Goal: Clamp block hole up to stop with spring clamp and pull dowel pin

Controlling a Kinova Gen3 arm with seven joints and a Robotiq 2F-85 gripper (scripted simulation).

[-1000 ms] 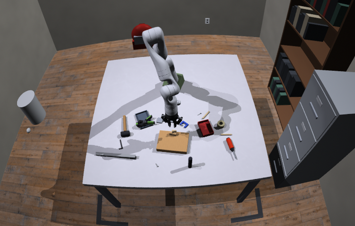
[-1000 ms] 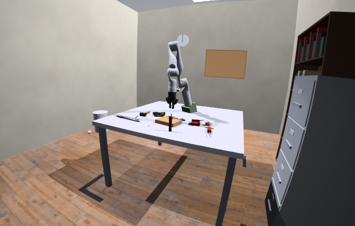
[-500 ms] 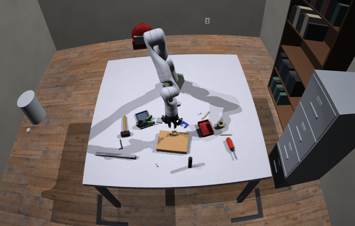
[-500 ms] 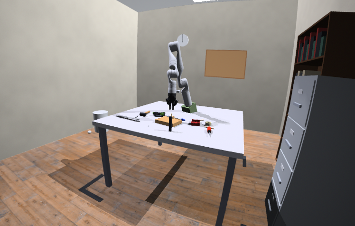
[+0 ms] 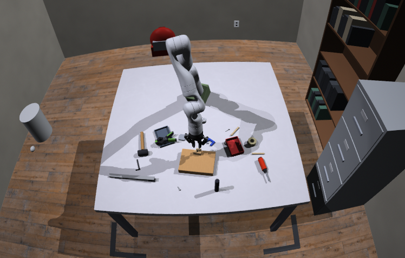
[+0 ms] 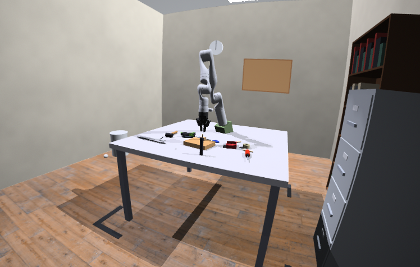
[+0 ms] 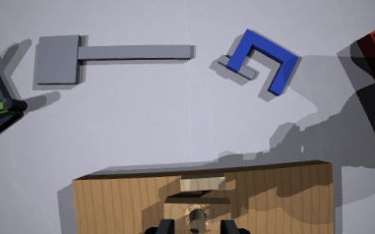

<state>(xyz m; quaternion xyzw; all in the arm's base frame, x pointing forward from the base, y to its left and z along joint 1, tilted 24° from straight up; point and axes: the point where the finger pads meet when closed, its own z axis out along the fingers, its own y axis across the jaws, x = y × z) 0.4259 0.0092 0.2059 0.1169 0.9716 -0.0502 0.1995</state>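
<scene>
My hand is 6 cm above the round dowel pin. The rest, counted from my hand: grey t-shaped tool (14 cm behind, 5 cm to the right, 11 cm below); wooden bench board (5 cm ahead, 9 cm below); wooden block (8 cm below).
</scene>
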